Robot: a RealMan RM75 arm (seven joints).
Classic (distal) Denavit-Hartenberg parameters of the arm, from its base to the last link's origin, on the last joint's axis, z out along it. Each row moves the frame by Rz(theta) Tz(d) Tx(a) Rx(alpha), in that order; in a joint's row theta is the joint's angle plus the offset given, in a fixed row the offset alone. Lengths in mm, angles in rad.
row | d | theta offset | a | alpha
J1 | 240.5 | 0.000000 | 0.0 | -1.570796
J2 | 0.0 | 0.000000 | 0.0 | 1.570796
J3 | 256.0 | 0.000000 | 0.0 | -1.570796
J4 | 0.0 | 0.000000 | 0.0 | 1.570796
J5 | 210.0 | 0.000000 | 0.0 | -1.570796
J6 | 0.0 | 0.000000 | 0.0 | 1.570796
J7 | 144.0 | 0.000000 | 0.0 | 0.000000
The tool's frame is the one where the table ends.
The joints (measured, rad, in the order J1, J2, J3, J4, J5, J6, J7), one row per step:
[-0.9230 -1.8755 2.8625 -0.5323 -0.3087 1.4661 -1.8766]
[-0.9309 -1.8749 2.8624 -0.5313 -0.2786 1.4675 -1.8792]
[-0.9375 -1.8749 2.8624 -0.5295 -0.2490 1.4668 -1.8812]
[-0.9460 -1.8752 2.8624 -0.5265 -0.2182 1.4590 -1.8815]
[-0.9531 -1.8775 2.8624 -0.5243 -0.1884 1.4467 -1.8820]
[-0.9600 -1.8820 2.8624 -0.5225 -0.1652 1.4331 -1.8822]
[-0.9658 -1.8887 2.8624 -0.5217 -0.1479 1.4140 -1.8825]
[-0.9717 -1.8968 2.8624 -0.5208 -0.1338 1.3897 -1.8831]
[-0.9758 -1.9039 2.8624 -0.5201 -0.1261 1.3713 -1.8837]
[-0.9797 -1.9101 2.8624 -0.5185 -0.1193 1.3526 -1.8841]
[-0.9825 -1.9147 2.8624 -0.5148 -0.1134 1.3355 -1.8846]
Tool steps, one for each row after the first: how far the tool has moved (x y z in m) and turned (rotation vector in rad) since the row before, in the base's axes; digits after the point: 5 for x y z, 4 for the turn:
[0.00063 -0.00022 -0.00226 -0.0225 0.0182 -0.0006]
[0.00000 -0.00047 -0.00252 -0.0215 0.0187 0.0010]
[0.00008 0.00050 -0.00263 -0.0181 0.0236 0.0009]
[-0.00079 0.00036 -0.00306 -0.0150 0.0249 0.0042]
[-0.00019 0.00064 -0.00349 -0.0109 0.0203 0.0031]
[-0.00049 0.00104 -0.00368 -0.0039 0.0187 0.0053]
[-0.00047 0.00157 -0.00392 0.0008 0.0186 0.0064]
[-0.00009 0.00116 -0.00326 0.0019 0.0114 0.0046]
[-0.00008 0.00128 -0.00295 0.0028 0.0110 0.0041]
[-0.00020 0.00105 -0.00268 0.0020 0.0091 0.0039]

